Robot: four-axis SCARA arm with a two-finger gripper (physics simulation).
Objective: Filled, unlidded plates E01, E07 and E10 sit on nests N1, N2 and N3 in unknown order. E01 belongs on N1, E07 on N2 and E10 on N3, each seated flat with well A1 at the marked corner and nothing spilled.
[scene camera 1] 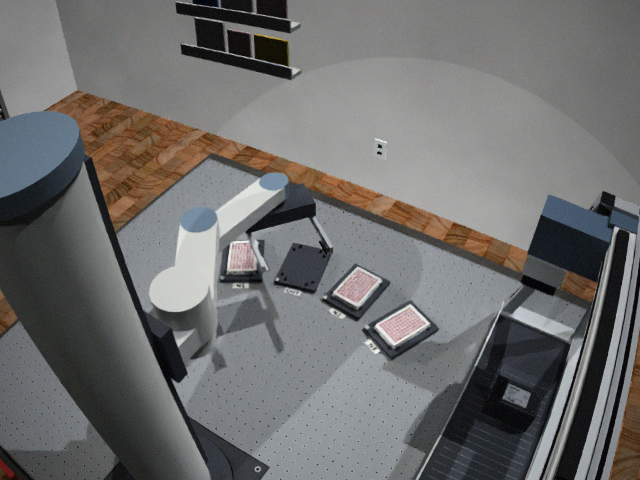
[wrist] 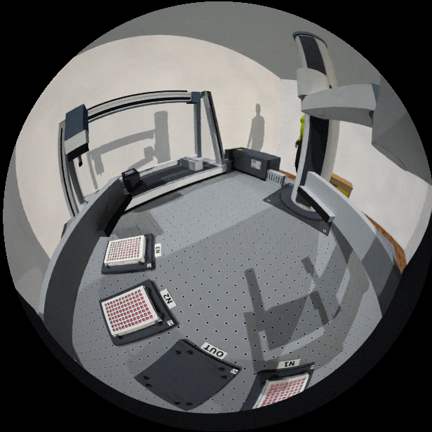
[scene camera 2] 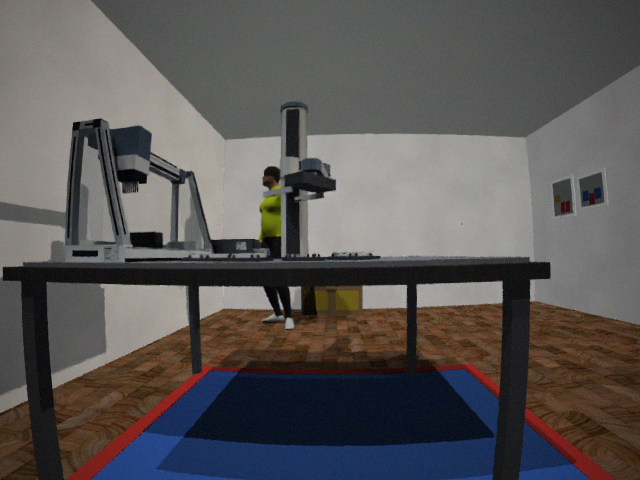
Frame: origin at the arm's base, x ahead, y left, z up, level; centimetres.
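Where they show: gripper, fingertip midpoint: (scene camera 1: 298,260) (scene camera 2: 280,197).
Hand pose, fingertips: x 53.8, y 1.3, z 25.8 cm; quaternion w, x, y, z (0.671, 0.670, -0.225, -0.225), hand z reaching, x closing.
Observation:
Each offset is from my fingertips to the top centre of the thing. "pt": to the spot under its first point.
A plate with red-filled wells {dx +10.4, dy +26.9, dz -21.9 cm} (scene camera 1: 241,256) (wrist: 285,391) sits on nest N1 {pt dx +3.5, dy +22.7, dz -23.5 cm} (scene camera 1: 240,279), partly cut off in the wrist view. A second red-filled plate {dx +17.5, dy -7.4, dz -21.9 cm} (scene camera 1: 357,287) (wrist: 130,311) sits on nest N2 {pt dx +10.9, dy -11.1, dz -22.8 cm} (scene camera 1: 356,311) (wrist: 156,296). A third {dx +11.8, dy -24.2, dz -21.9 cm} (scene camera 1: 402,325) (wrist: 125,251) sits on nest N3 {pt dx +3.6, dy -25.4, dz -23.3 cm} (scene camera 1: 392,351) (wrist: 149,245). No lids show on them. Plate names and the wells' A1 marks are unreadable. The nest marked OUT {dx +17.6, dy +10.2, dz -22.3 cm} (scene camera 1: 303,266) (wrist: 187,375) is bare. My gripper (scene camera 1: 296,259) (scene camera 2: 293,194) (wrist: 217,178) is open and empty, raised high above the table.
A gantry machine (scene camera 2: 114,227) (wrist: 210,130) with a dark box {pt dx -2.7, dy -58.0, dz -12.5 cm} (scene camera 1: 511,400) (wrist: 131,179) on its deck stands beyond N3. A dark case (wrist: 255,164) and small white rack stand near the arm's column (scene camera 1: 93,310) (scene camera 2: 294,206). A person in yellow (scene camera 2: 270,211) stands behind the table.

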